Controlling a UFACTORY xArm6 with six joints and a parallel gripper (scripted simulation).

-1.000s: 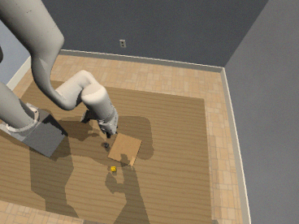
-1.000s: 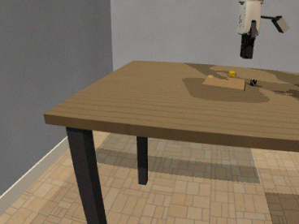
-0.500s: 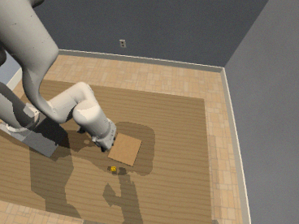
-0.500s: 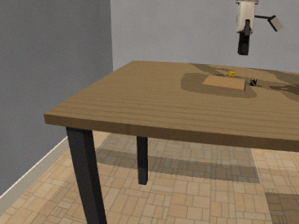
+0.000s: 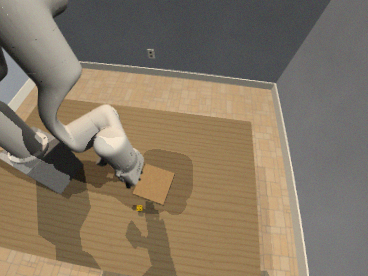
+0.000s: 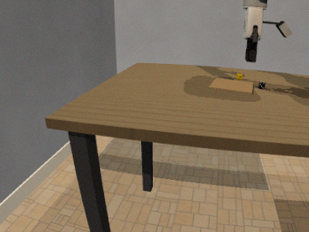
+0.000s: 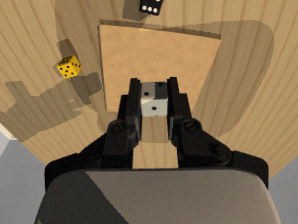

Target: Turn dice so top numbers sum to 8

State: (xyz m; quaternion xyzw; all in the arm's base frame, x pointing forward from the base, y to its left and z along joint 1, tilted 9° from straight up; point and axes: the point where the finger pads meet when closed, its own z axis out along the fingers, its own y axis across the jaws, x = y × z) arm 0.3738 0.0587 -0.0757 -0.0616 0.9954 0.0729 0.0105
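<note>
My hand is 10 cm above the black die, 5 cm past it and 1 cm to the left of it. The rest, counted from my hand: tan mat 11 cm below, 5 cm ahead, 1 cm to the left; white die 1 cm below; yellow die 11 cm to the right, 10 cm below, 3 cm ahead.
</note>
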